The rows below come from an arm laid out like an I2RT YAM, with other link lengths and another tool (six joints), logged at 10 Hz.
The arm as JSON. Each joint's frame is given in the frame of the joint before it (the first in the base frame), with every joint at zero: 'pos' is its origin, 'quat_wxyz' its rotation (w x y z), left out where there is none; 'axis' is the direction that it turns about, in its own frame. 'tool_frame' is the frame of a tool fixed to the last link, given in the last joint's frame.
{
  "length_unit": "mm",
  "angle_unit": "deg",
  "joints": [
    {
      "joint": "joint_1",
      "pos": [
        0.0,
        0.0,
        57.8
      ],
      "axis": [
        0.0,
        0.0,
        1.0
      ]
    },
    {
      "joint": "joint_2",
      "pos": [
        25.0,
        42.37,
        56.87
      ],
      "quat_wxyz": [
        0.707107,
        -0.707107,
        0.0,
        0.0
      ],
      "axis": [
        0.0,
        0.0,
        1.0
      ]
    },
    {
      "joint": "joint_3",
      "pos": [
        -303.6,
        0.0,
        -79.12
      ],
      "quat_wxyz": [
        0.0,
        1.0,
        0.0,
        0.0
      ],
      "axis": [
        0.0,
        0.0,
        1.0
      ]
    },
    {
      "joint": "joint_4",
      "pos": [
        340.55,
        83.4,
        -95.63
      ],
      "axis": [
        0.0,
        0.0,
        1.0
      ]
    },
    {
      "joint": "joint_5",
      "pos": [
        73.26,
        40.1,
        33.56
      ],
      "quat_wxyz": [
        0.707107,
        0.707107,
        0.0,
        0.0
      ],
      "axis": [
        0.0,
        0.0,
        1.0
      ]
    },
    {
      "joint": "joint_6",
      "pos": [
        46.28,
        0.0,
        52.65
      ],
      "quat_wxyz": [
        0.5,
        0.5,
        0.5,
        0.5
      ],
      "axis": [
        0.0,
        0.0,
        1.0
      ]
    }
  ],
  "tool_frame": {
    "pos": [
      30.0,
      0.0,
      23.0
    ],
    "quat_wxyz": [
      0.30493,
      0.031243,
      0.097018,
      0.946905
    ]
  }
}
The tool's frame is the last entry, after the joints.
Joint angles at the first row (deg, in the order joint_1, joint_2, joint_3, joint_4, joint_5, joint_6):
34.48 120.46 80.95 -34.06 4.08 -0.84
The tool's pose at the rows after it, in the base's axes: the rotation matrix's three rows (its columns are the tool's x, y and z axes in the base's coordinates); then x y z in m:
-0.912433 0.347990 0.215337; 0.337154 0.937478 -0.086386; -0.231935 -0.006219 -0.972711; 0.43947 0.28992 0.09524
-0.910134 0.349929 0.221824; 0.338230 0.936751 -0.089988; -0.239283 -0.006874 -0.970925; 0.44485 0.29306 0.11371
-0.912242 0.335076 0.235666; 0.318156 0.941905 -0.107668; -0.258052 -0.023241 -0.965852; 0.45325 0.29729 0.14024
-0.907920 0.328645 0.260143; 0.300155 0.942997 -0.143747; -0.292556 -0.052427 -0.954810; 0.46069 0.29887 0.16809
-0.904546 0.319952 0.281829; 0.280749 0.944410 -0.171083; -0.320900 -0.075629 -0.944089; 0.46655 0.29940 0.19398
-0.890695 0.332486 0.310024; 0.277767 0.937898 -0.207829; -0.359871 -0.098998 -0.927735; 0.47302 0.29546 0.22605
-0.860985 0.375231 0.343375; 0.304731 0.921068 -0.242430; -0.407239 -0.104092 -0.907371; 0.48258 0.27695 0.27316
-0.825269 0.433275 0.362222; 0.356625 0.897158 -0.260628; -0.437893 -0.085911 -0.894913; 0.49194 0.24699 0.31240
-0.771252 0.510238 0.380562; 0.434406 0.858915 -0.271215; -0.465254 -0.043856 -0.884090; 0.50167 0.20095 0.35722
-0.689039 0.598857 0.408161; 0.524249 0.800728 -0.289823; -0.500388 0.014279 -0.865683; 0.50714 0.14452 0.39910
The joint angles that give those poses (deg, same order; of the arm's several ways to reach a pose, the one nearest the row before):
34.46 120.09 81.97 -34.87 4.14 -1.52
34.46 119.77 84.71 -37.71 4.54 -1.52
34.46 119.76 89.14 -42.15 5.65 -2.83
34.44 119.76 93.56 -46.54 8.05 -4.08
34.35 119.76 97.60 -50.41 9.93 -5.41
33.93 119.61 102.28 -54.74 12.60 -6.09
32.08 118.61 108.07 -59.94 15.18 -6.46
29.02 117.23 112.25 -63.55 16.19 -6.44
24.23 115.50 116.97 -67.07 16.19 -6.39
18.37 113.34 120.60 -68.88 16.23 -6.20

